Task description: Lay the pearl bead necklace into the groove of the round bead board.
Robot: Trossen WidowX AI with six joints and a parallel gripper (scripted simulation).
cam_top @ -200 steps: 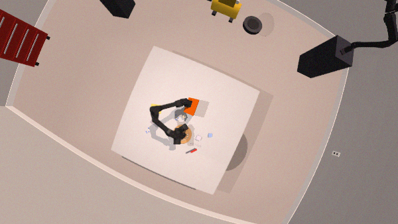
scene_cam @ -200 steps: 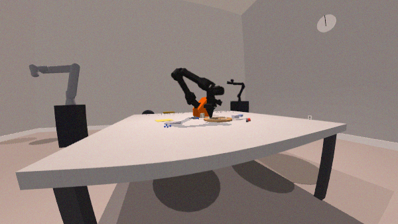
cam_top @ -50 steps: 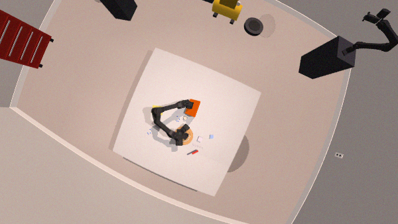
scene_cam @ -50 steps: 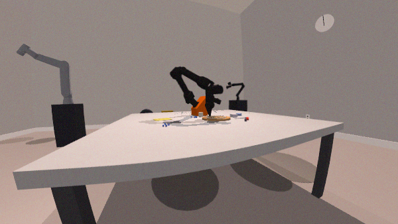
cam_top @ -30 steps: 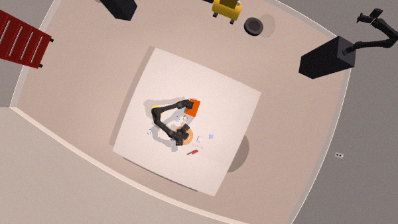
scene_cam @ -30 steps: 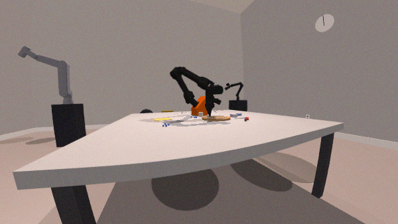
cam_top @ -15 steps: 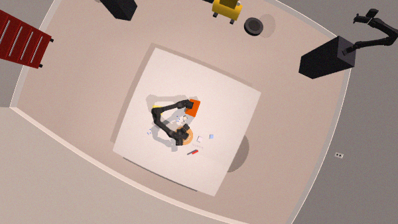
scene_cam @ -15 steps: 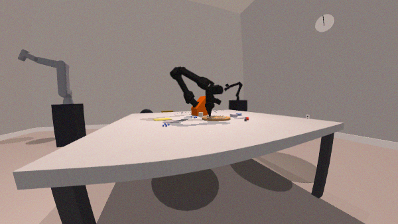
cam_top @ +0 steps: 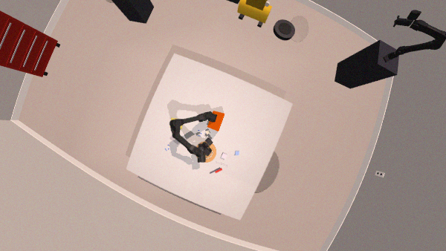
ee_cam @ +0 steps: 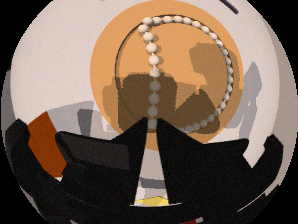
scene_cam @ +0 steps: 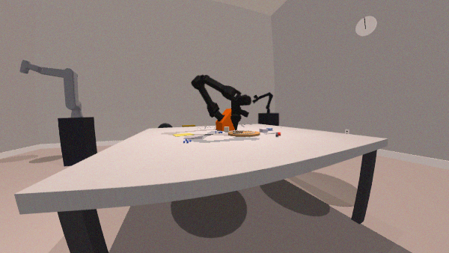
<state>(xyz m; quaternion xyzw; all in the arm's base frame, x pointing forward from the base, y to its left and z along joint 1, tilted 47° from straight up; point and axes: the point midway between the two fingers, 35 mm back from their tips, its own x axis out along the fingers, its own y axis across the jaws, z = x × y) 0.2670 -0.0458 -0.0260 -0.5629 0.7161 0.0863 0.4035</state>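
The round tan bead board lies 5 cm ahead of my gripper tip, 3 cm to the left of it and 1 cm below it. Round my gripper tip: tool: 19 cm ahead, 18 cm to the left, 2 cm below; white square: 3 cm ahead, 20 cm to the left, 1 cm below; pale blue cube: 3 cm behind, 31 cm to the left, 1 cm below.
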